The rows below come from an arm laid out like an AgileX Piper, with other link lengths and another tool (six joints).
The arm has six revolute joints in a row. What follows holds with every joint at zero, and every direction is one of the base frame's. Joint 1 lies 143.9 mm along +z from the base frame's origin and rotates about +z. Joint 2 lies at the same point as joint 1 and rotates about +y. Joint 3 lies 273.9 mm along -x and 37.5 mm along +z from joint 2 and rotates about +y. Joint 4 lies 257.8 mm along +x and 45.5 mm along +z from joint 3 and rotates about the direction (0.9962, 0, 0.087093). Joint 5 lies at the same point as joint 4 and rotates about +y. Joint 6 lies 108.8 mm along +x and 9.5 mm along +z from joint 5 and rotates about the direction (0.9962, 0, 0.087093). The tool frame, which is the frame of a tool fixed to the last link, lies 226.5 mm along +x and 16.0 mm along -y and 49.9 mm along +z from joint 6; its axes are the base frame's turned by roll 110.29, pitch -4.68 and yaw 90.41 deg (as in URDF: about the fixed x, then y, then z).
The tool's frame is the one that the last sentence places.
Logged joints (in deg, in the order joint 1, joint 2, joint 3, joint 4, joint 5, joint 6), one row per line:
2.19 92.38 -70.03 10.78 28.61 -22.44
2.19 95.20 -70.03 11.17 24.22 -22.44
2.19 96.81 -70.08 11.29 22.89 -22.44
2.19 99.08 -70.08 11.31 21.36 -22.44
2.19 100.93 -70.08 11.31 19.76 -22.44
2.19 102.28 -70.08 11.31 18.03 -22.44
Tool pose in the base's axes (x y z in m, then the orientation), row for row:
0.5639 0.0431 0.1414 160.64 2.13 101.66
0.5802 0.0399 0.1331 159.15 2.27 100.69
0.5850 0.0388 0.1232 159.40 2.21 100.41
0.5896 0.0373 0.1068 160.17 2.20 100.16
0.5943 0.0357 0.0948 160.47 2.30 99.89
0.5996 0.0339 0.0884 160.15 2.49 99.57
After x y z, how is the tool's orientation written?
As angles about the fixed x, y, z axes (roll, pitch, yaw), in degrees.
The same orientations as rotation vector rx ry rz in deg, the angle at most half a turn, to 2 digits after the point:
103.80 128.23 19.88
103.98 126.38 21.11
104.43 126.26 20.86
105.09 126.46 20.02
105.47 126.33 19.55
105.52 125.77 19.63

